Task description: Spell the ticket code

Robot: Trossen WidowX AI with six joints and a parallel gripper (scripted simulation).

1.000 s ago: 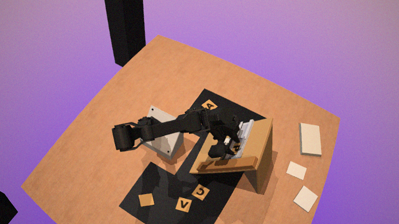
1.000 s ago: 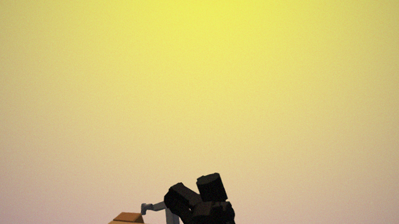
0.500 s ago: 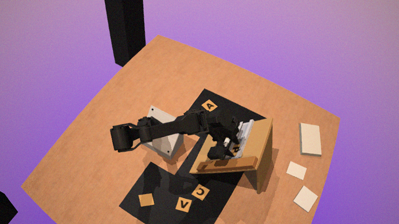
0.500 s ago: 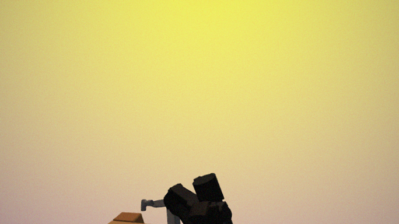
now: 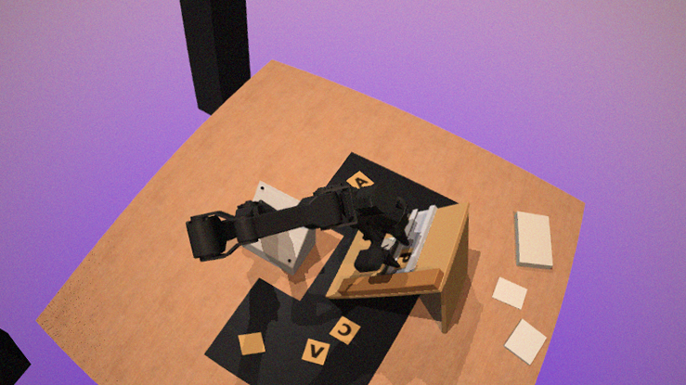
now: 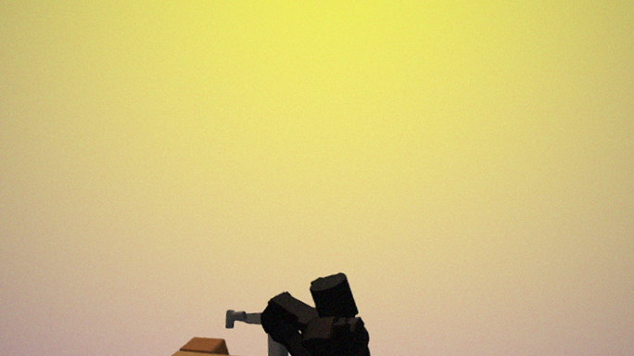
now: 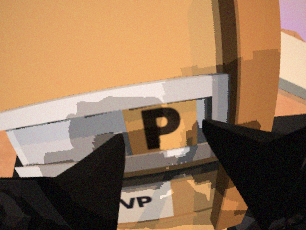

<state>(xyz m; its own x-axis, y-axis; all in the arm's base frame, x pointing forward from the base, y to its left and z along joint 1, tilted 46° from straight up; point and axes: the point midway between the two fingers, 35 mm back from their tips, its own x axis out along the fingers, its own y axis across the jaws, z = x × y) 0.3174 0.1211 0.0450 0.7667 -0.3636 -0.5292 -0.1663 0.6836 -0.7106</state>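
My gripper tip is 1 cm short of the p tile and 1 cm above it. The rest, counted from my gripper tip: black mat (15 cm behind, 5 cm to the right, 18 cm below); white ticket (6 cm behind, 3 cm to the left, 8 cm below); c tile (3 cm behind, 17 cm to the right, 18 cm below).
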